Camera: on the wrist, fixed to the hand. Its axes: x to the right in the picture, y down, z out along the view.
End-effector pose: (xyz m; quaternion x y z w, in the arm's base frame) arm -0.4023 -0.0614 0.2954 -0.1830 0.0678 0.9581 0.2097
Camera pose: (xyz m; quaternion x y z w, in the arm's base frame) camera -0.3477 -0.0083 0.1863 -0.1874 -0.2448 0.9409 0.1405
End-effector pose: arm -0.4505 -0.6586 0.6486 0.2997 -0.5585 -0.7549 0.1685
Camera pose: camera -0.3871 -0.7227 0.5508 0.1884 -0.3049 -0.9054 0.2274
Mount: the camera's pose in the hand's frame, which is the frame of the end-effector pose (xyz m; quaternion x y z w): 0.0152 -0.0770 -0.1074 -0.3119 -0.0535 0.0052 0.9486
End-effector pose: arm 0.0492 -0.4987 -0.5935 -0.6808 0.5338 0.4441 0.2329
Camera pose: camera 0.1599 -0.5668 -0.5652 -0.6919 0.3589 0.6254 0.0348
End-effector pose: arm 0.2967 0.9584 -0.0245 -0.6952 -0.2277 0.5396 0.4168
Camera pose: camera 0.4127 0.9765 0.0381 -0.7618 -0.4030 0.4802 0.1636
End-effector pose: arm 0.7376 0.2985 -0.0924 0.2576 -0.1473 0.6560 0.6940
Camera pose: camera 0.8007 0.3698 -0.1853 0.0622 -0.3828 0.5662 0.7274
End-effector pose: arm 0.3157 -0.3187 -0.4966 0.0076 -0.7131 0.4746 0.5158
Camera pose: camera 0.4254 -0.2802 -0.4319 -0.1320 -0.8522 0.2301 0.4511
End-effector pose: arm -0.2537 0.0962 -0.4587 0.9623 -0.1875 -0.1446 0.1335
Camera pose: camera -0.1801 0.1807 -0.3871 0.8625 -0.1449 -0.2464 0.4175
